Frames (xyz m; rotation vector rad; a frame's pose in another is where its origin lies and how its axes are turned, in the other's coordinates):
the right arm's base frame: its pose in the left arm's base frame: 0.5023 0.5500 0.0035 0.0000 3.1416 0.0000
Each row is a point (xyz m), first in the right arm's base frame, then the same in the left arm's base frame.
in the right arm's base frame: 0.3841 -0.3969 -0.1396
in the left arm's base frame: 0.1182 0.1531 0.1431
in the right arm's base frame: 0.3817 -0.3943 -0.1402
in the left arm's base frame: 0.1206 0.1557 0.1437
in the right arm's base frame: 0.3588 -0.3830 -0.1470
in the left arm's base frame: 0.1435 0.1670 0.1505
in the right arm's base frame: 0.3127 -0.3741 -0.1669
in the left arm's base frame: 0.1896 0.1759 0.1704
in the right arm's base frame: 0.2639 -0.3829 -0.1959
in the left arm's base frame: 0.2384 0.1671 0.1994
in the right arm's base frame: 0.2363 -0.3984 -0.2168
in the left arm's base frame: 0.2660 0.1516 0.2203
